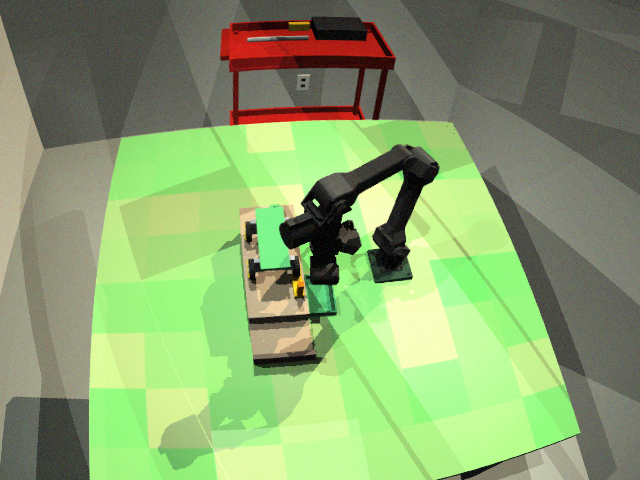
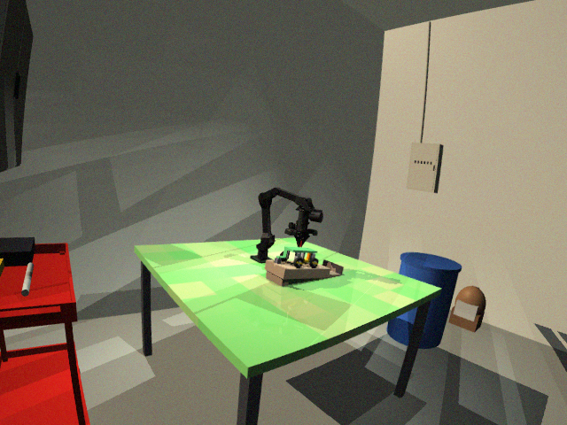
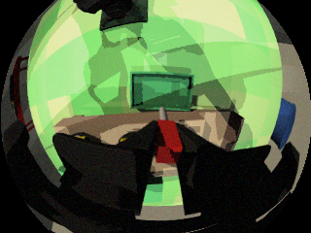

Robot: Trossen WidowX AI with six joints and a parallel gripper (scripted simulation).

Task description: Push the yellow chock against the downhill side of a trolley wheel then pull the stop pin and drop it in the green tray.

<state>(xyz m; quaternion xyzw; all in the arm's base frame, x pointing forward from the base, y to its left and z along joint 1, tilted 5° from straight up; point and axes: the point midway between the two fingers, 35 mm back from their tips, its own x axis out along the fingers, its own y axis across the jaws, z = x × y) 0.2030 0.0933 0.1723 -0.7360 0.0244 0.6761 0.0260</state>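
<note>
Right now my gripper tip is 10 mm past the green tray and 140 mm above it. The rest, counted from my gripper tip: trolley (110 mm ahead, 90 mm to the right, 20 mm below); yellow chock (50 mm ahead, 10 mm to the left, 50 mm below); red-headed stop pin (right at my gripper tip).
</note>
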